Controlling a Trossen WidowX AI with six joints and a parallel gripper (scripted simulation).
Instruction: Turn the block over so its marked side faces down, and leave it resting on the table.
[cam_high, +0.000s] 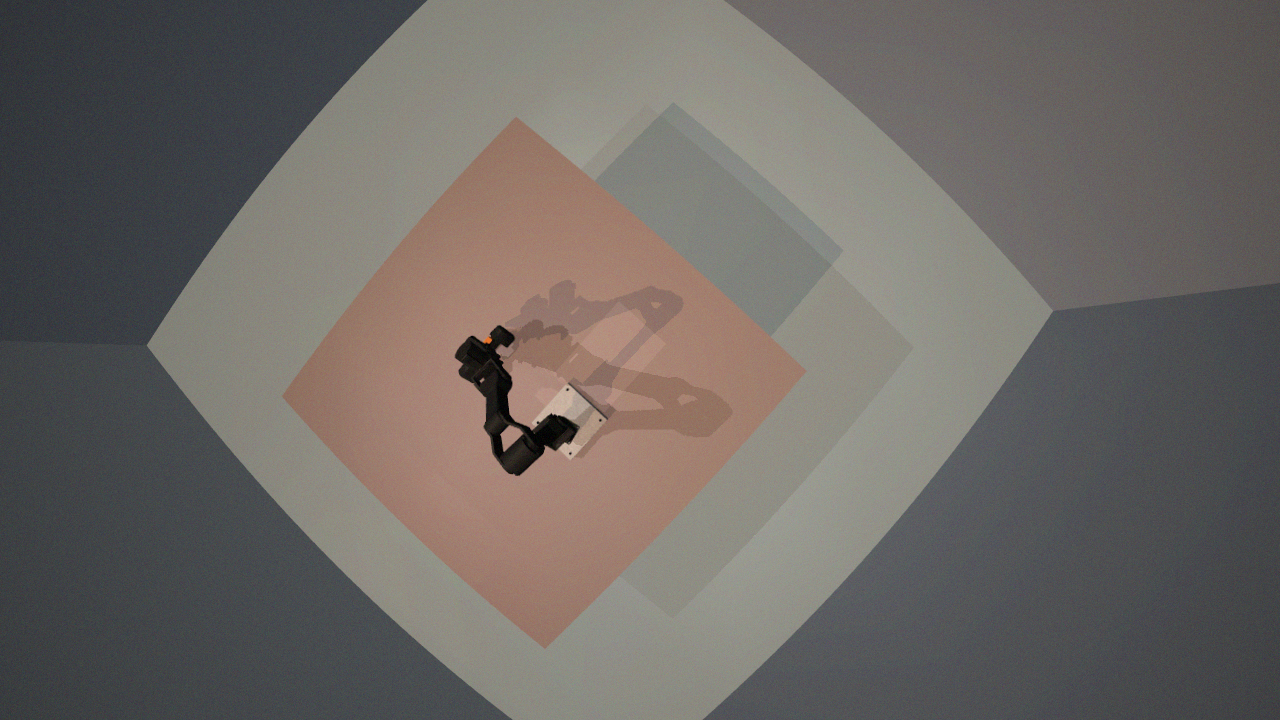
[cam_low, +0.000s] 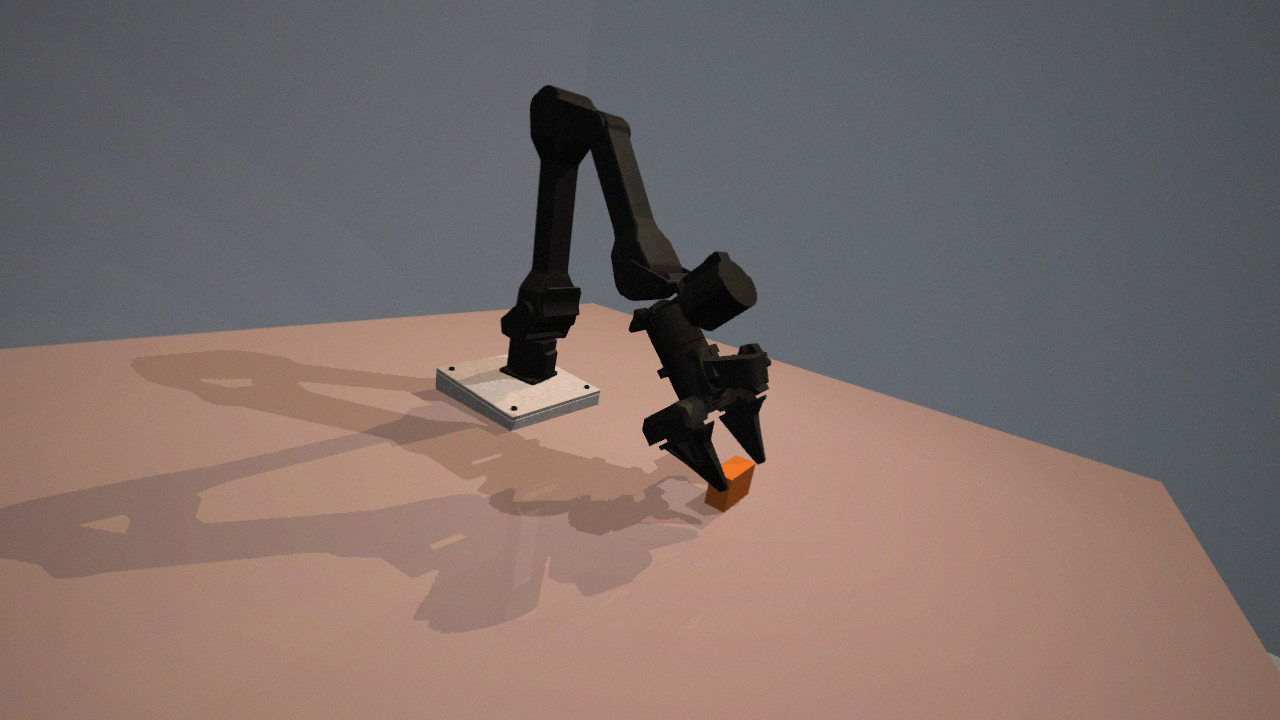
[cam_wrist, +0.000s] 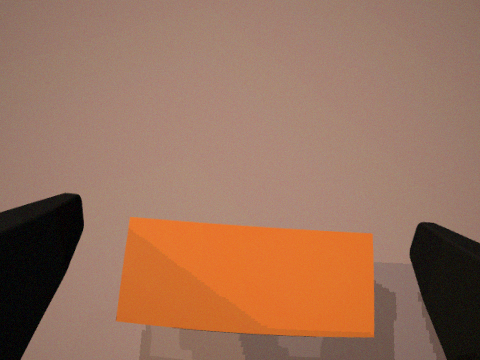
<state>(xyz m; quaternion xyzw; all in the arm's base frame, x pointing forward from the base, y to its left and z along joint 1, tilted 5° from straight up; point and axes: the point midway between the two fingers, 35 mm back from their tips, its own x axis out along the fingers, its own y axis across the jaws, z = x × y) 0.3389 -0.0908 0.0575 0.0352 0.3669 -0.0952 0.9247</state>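
The orange block lies 2 cm below my gripper tip and 2 cm behind it.
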